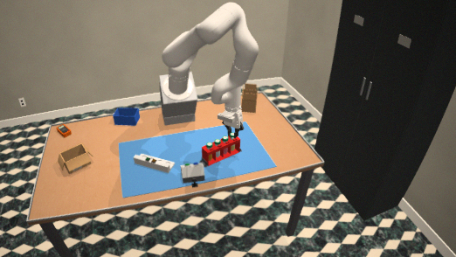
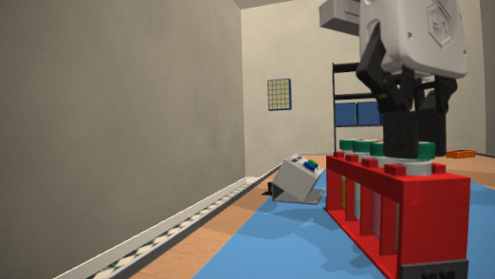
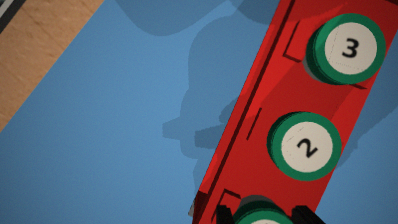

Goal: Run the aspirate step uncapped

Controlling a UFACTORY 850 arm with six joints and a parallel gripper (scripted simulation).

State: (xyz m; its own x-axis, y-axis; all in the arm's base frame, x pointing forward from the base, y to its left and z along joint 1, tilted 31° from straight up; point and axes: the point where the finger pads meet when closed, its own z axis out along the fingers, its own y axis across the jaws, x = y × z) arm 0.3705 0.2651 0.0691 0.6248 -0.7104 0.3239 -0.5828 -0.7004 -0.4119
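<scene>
Now: the green cap 10 mm below my hand. The rest, counted from my hand: key housing 160 mm ahead, 250 mm to the right, 80 mm below; then blue cycle key 140 mm ahead, 230 mm to the right, 60 mm below; then tube cap 60 mm ahead, 140 mm to the right, 20 mm below.
</scene>
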